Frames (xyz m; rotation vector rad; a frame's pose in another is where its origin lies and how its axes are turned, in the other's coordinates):
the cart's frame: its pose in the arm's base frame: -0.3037 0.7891 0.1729 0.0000 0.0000 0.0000
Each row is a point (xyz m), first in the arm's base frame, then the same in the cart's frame.
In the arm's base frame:
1: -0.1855 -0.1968 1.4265
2: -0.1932 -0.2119 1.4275
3: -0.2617 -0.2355 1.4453
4: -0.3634 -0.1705 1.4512
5: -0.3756 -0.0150 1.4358
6: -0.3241 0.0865 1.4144
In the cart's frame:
1: 0.1182 -0.9859 1.2536
2: 0.1105 -1.0010 1.2546
3: 0.0420 -1.0246 1.2724
4: -0.0597 -0.9596 1.2783
5: -0.0719 -0.8041 1.2629
6: -0.0204 -0.7026 1.2415

